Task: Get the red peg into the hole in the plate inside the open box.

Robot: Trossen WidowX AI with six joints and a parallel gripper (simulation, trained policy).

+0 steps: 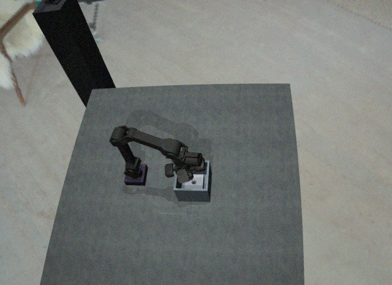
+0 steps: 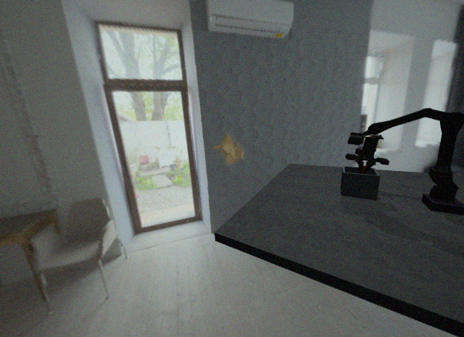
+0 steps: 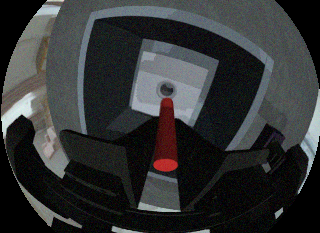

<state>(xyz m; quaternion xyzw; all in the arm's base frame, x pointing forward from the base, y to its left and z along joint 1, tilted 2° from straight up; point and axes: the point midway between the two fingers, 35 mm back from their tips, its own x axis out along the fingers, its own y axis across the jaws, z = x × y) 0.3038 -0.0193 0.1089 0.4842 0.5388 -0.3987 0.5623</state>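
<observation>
The red peg lies 10 mm above my gripper tip.
</observation>
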